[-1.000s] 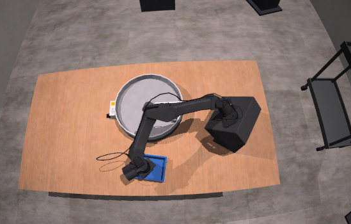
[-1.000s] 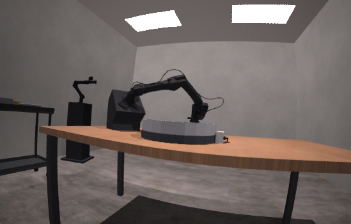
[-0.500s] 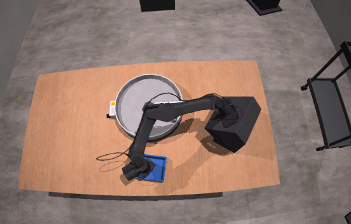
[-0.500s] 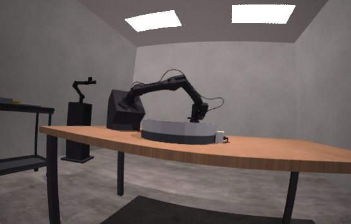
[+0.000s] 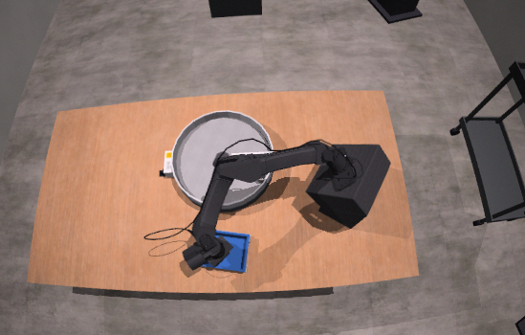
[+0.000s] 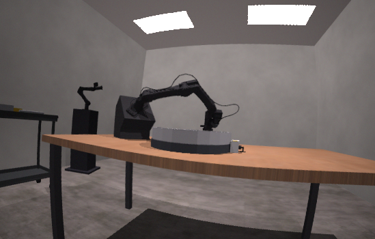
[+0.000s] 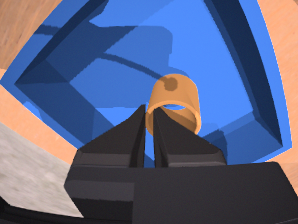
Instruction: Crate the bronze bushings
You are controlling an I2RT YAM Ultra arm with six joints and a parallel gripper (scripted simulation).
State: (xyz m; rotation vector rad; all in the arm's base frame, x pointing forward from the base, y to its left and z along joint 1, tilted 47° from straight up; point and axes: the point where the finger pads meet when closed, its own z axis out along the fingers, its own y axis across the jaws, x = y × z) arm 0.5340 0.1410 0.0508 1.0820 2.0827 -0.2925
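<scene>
The blue crate lies 2 cm below my hand, 1 cm to the right of it and 1 cm behind it. Also, from my hand: round grey turntable: 36 cm to the right, 14 cm behind, 1 cm above.
</scene>
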